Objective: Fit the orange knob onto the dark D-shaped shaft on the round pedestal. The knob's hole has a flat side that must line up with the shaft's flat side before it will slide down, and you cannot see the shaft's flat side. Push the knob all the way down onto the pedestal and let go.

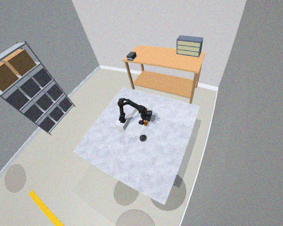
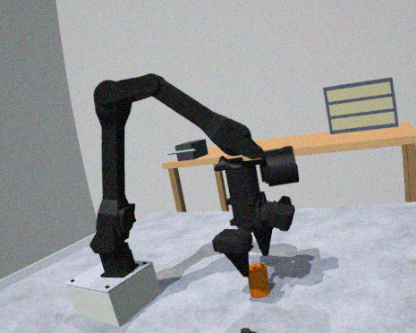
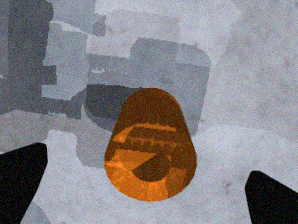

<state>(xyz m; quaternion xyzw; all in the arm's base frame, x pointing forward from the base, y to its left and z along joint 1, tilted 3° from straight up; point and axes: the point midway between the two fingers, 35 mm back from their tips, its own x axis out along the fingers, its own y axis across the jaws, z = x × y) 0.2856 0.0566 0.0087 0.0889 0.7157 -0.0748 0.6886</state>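
Now: the orange knob 30 mm below my gripper tip. Round my gripper tip: round dark pedestal (30 mm ahead, 200 mm to the right, 30 mm below).
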